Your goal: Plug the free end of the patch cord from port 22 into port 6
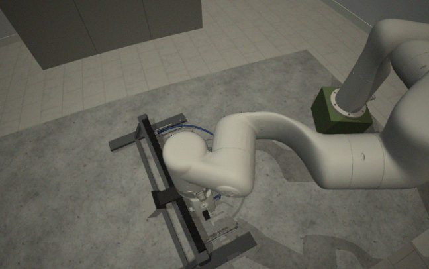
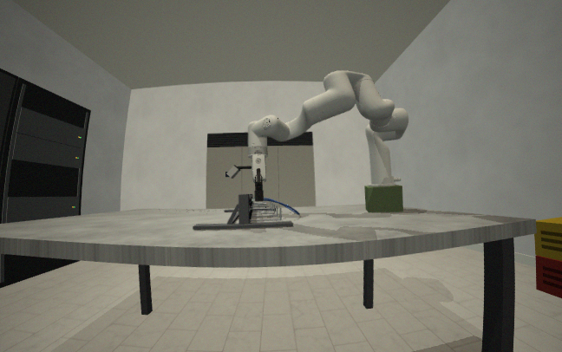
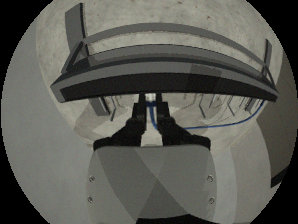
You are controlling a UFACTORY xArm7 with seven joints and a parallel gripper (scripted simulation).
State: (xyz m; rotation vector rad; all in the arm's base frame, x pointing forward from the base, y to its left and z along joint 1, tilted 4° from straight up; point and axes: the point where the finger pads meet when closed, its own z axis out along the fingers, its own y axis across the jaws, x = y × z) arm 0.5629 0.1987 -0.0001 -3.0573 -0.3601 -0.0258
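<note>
My gripper is now 2 cm short of the plug and 1 cm above it.
</note>
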